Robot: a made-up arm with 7 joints. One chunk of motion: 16 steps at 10 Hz.
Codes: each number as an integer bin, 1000 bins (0 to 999) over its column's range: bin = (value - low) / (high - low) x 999, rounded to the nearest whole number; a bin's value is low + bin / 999 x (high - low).
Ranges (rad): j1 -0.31..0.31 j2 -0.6..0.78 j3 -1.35..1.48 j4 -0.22..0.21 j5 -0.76..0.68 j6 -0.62..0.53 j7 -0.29..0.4
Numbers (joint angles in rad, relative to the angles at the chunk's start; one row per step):
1: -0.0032 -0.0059 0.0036 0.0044 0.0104 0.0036 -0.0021
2: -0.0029 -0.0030 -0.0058 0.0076 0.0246 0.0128 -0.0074
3: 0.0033 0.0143 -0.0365 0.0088 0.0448 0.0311 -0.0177
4: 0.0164 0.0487 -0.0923 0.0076 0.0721 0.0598 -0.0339
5: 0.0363 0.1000 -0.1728 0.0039 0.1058 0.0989 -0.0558
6: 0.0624 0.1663 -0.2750 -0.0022 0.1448 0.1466 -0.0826
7: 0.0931 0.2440 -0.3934 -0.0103 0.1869 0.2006 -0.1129
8: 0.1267 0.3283 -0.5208 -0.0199 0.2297 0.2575 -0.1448
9: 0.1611 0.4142 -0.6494 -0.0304 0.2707 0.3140 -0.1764
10: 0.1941 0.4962 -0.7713 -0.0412 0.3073 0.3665 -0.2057
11: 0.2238 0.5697 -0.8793 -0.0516 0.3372 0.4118 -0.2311
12: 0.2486 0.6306 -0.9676 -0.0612 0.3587 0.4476 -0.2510
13: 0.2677 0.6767 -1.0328 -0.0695 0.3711 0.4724 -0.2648
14: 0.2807 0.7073 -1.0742 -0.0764 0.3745 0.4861 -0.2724
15: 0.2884 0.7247 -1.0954 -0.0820 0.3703 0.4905 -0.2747
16: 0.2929 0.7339 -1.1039 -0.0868 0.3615 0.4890 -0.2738
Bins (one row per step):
1: 494 430 478 521 534 542 417
2: 495 432 475 529 544 550 409
3: 505 445 464 532 558 566 394
4: 526 470 444 529 577 591 371
5: 558 507 416 520 601 625 339
6: 600 555 379 506 628 666 300
7: 650 611 338 487 657 713 256
8: 704 672 293 465 687 762 210
9: 759 734 247 440 715 811 164
10: 812 794 204 415 740 857 122
11: 860 847 166 391 761 896 85
12: 900 891 135 369 776 927 56
13: 931 924 112 350 785 949 36
14: 952 946 97 334 787 961 25
15: 964 959 90 321 784 965 22
16: 971 966 87 309 778 963 23

